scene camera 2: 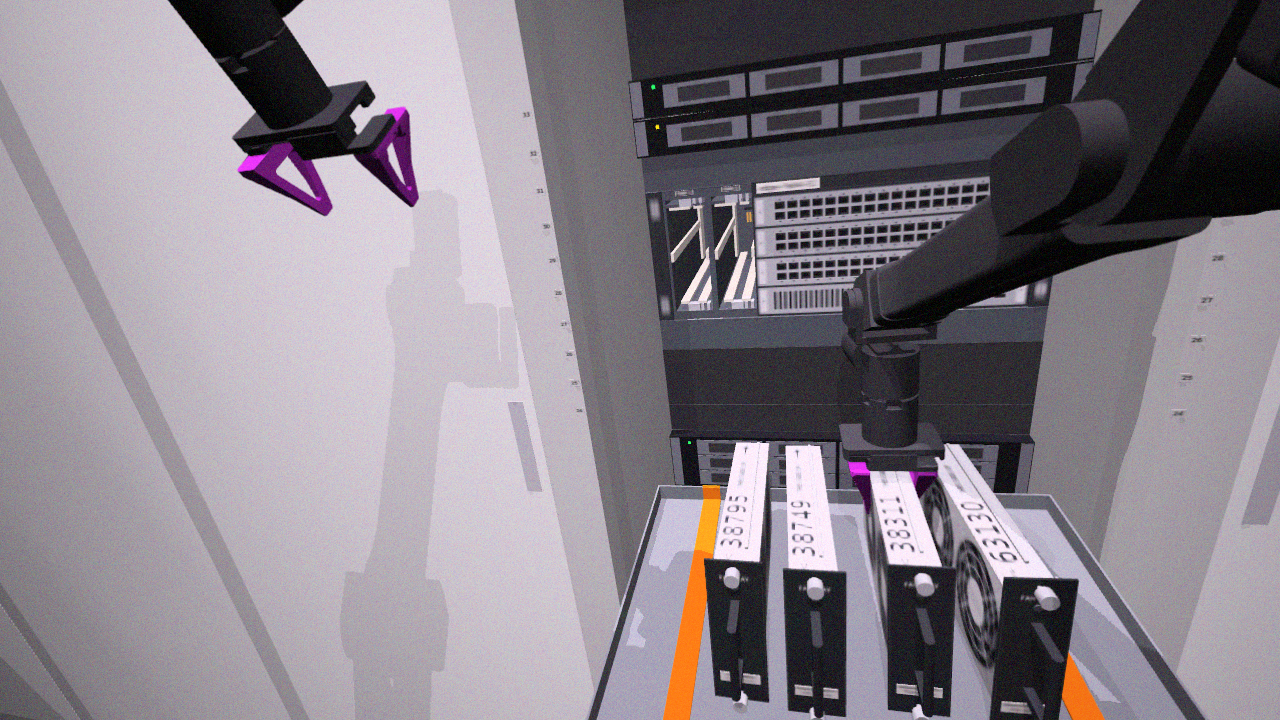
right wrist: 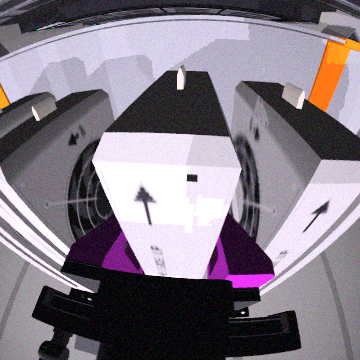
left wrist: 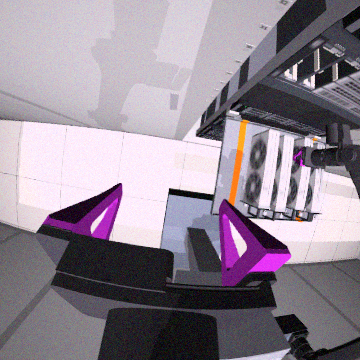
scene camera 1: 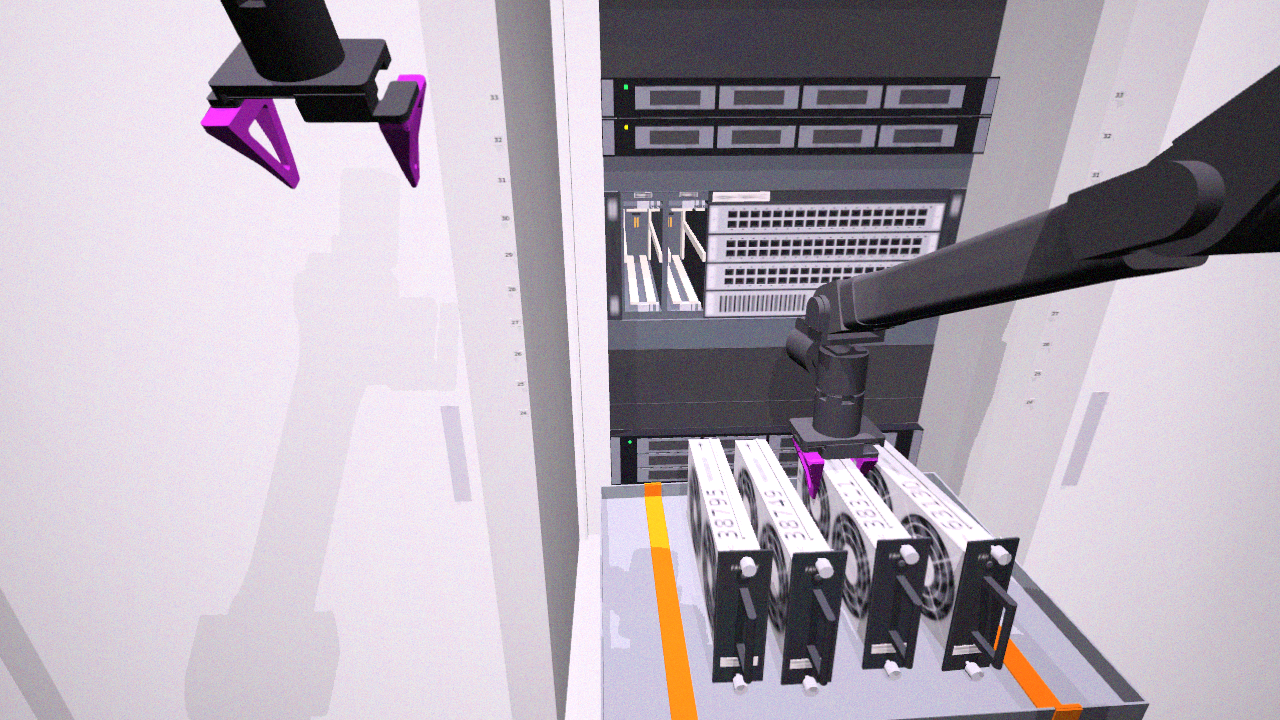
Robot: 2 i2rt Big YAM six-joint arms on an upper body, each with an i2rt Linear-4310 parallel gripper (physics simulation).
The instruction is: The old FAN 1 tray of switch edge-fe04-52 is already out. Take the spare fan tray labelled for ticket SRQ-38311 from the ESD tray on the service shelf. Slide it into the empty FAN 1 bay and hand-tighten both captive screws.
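Note:
The spare fan tray marked 38311 stands upright, third from the left of the fan trays on the ESD tray. Its black faceplate, handle and white captive screws face the scene cameras. My right gripper points down from above and is shut on its rear part, one finger on each side. My left gripper is open and empty, high at the left. Switch edge-fe04-52 shows two empty narrow bays at its left; their labels are unreadable.
Fan trays 38795 and 38749 stand left of the held one. Fan tray 63130 stands close at its right. Orange strips run along the ESD tray. A white rack side wall stands left of the switch.

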